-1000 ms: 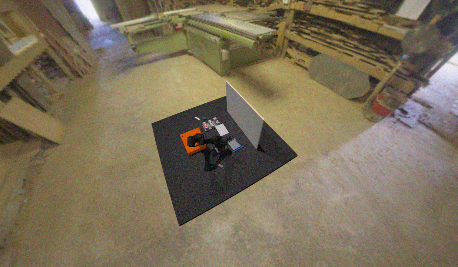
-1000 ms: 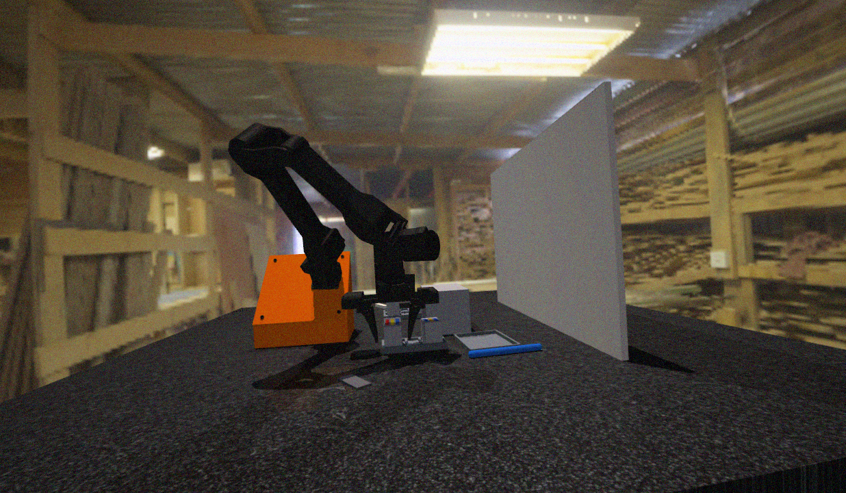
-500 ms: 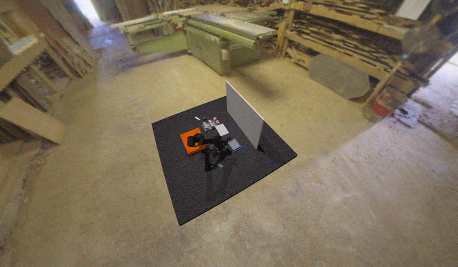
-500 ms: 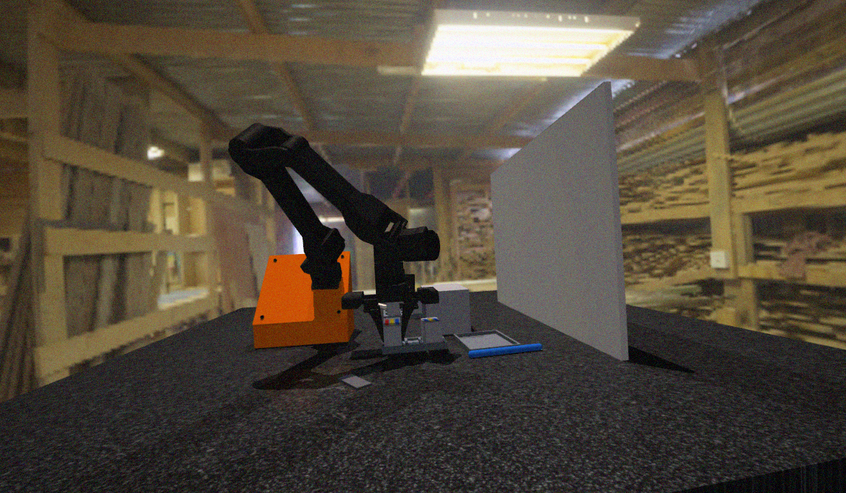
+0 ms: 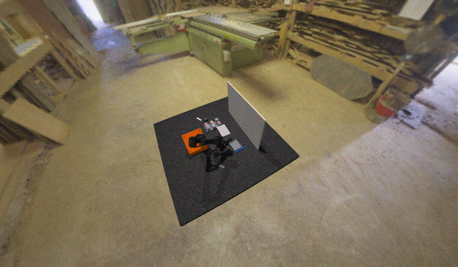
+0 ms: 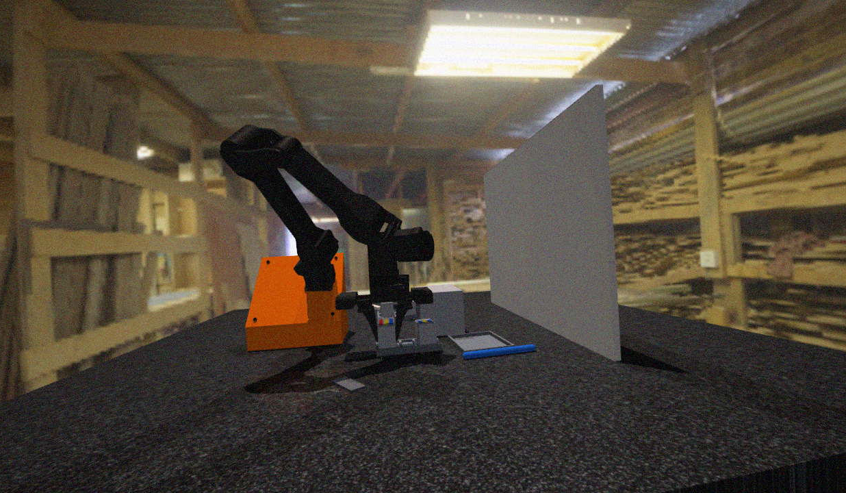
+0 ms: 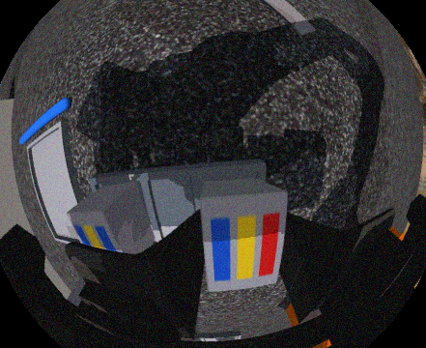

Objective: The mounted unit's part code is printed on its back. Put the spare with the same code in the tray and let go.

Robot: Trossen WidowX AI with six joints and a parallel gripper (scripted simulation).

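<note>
Now: the grey tray 180 mm ahead of my gripper tip and 20 mm below it. The rest, counted from my gripper tip: grey mounted unit (120 mm ahead, 180 mm to the left, 30 mm above).
</note>
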